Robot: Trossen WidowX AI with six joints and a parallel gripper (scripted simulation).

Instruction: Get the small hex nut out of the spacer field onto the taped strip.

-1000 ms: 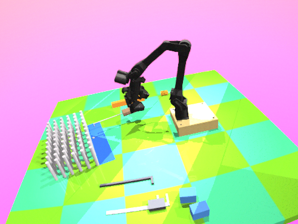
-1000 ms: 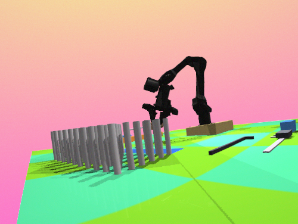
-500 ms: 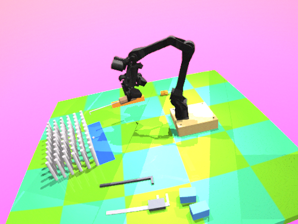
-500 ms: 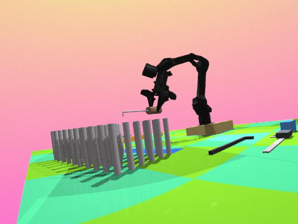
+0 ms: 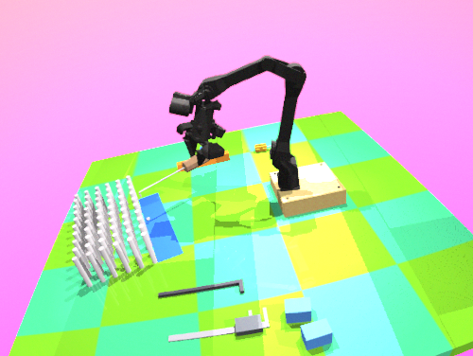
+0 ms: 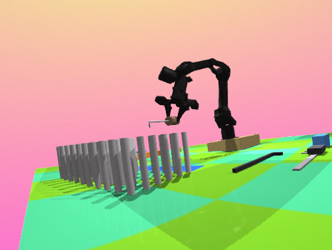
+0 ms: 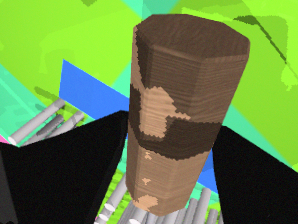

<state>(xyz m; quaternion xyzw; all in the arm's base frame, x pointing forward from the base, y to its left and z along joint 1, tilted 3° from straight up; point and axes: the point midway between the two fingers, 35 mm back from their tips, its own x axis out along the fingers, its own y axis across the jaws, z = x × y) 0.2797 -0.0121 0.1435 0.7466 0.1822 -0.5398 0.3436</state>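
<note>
The wooden-handled hook tool lies 8 cm ahead of my gripper tip, 7 cm to the left of it and 1 cm below it. The rest, counted from my gripper tip: blue taped strip: 16 cm below, 16 cm ahead, 9 cm to the left; orange bar: 28 cm to the right, 15 cm below, 5 cm ahead.
</note>
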